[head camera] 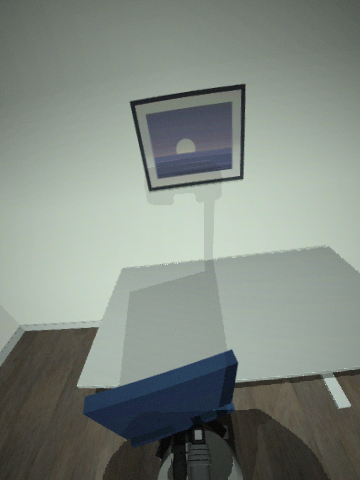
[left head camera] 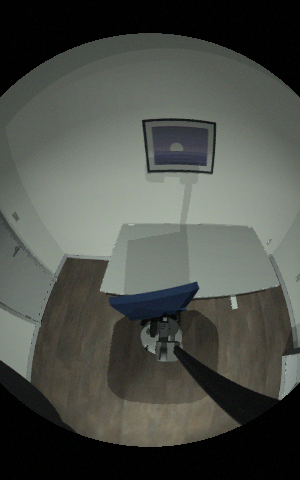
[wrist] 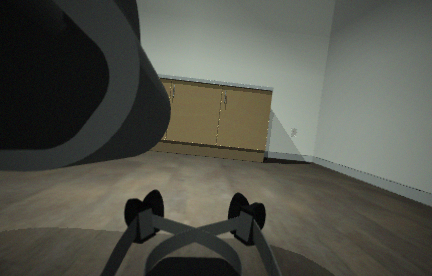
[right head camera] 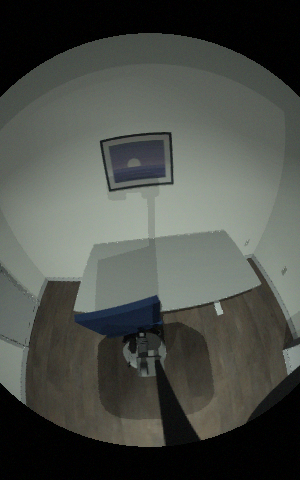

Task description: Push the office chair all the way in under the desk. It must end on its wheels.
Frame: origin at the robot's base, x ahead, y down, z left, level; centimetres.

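Seen in the pictures: gripper, fingertip midpoint: (left head camera: 150, 351) (wrist: 196, 207) (right head camera: 133, 367).
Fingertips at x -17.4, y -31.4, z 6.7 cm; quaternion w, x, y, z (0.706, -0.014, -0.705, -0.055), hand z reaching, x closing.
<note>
A point is followed by its place in that frame.
The office chair's blue backrest (head camera: 165, 407) @[y -78.6, x 13.2, z 5.2 cm] (left head camera: 155, 304) @[y -82.5, x 13.7, z 2.9 cm] (right head camera: 120, 318) @[y -85.9, x 13.8, z 2.2 cm] stands at the front edge of the white desk (head camera: 280, 310) @[y -68.2, x 52.1, z -49.8 cm] (left head camera: 225, 260) @[y -68.2, x 52.5, z -52.8 cm] (right head camera: 200, 270) @[y -68.2, x 50.3, z -55.3 cm], left of its middle. It is turned slightly, with its right end overlapping the desk top in the head view. The seat and wheels are hidden, so how far the seat is under the desk cannot be told. The robot's round base is close behind the backrest. My gripper (wrist: 196, 207) @[y -31.4, x -17.4, z 6.7 cm] is open and empty in the wrist view, pointing away from the chair over the wood floor.
A desk foot (head camera: 337, 391) (left head camera: 234, 302) (right head camera: 218, 308) shows under the right part of the desk. A framed picture (head camera: 192, 137) @[y -147.6, x 100.3, z -15.6 cm] hangs on the wall behind. A wooden cabinet (wrist: 245, 120) @[y -45.0, x -310.0, z 59.0 cm] stands along a far wall. A white furniture piece (left head camera: 291, 375) is at the right.
</note>
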